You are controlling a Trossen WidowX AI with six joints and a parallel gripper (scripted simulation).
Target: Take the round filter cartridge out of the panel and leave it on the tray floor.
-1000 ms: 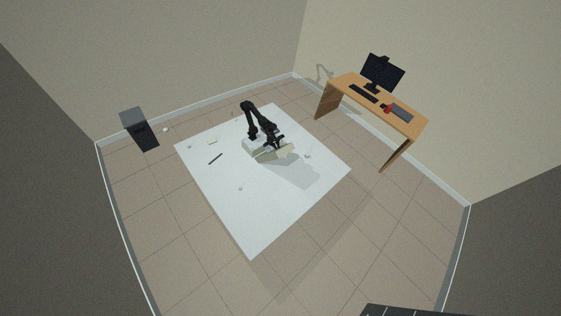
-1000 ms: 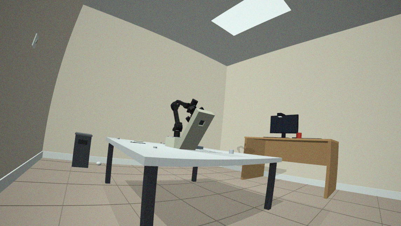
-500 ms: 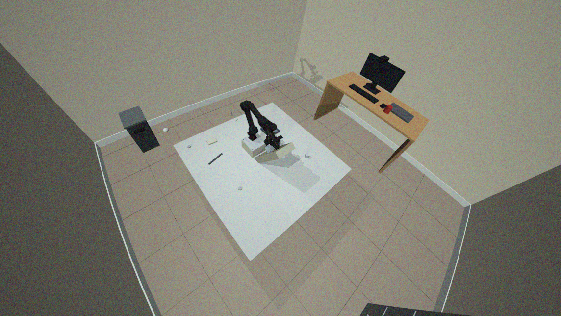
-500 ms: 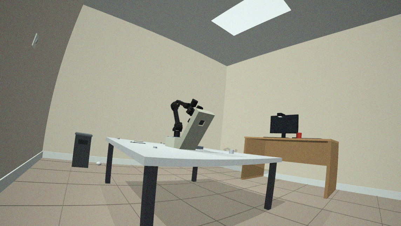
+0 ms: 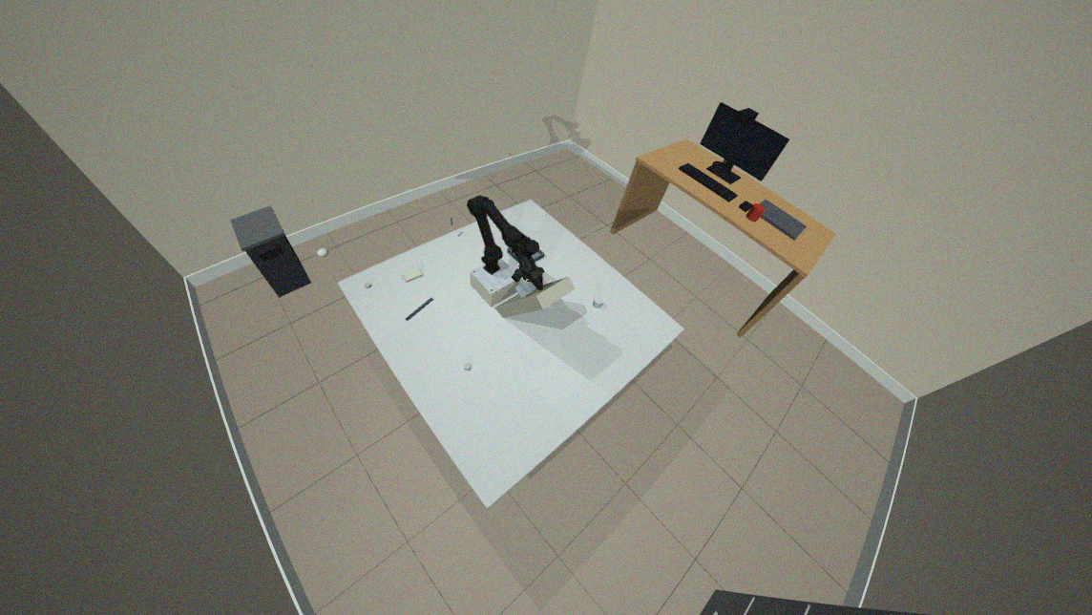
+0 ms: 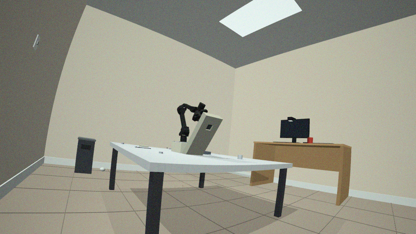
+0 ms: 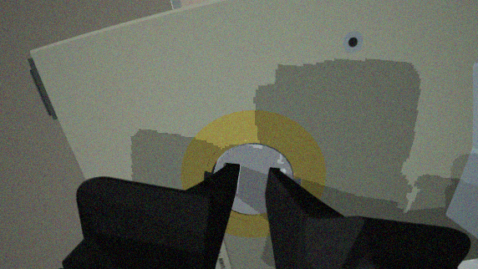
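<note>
Right now my gripper tip is 10 mm short of the grey round filter cartridge and 10 mm above it. The rest, counted from my gripper tip: small beige block (660 mm behind, 230 mm to the right, 270 mm below); then grey square tray (370 mm behind, 330 mm to the left, 270 mm below).
</note>
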